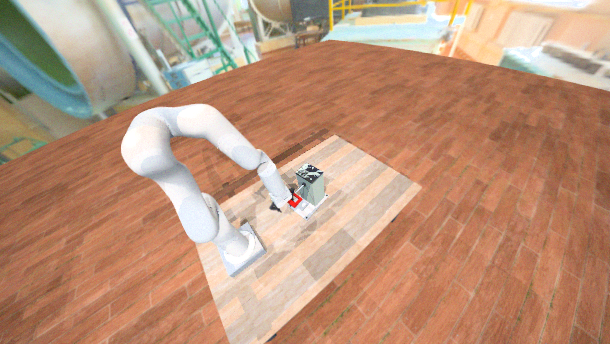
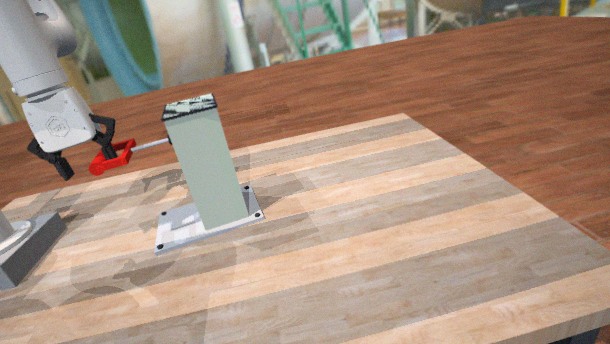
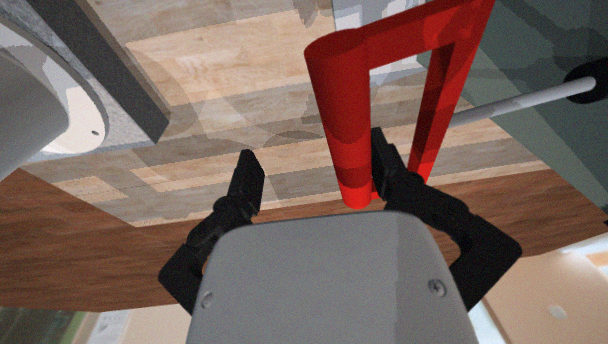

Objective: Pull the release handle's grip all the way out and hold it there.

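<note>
The release handle's red grip [image 1: 294, 204] [image 2: 98, 169] [image 3: 342, 115] is an open frame with a thick round bar on the robot's side. A long stretch of its pale rod [image 2: 151, 145] [image 3: 525, 103] shows between the grip and the grey-green post [image 1: 314, 191] [image 2: 207, 170] [image 3: 555, 135]. My gripper [image 2: 87, 165] [image 3: 310, 152] is open. One finger is inside the red frame, right beside the inner side of the bar; whether they touch is hard to tell. The other finger stands well apart on the outer side of the bar.
The post stands on a pale base plate [image 1: 306, 215] [image 2: 182, 239] with dark bolts, on the striped wooden table [image 1: 370, 185] [image 2: 400, 215]. The robot's grey base block [image 1: 231, 267] [image 2: 37, 250] [image 3: 107, 60] is on the table on the grip's side of the post.
</note>
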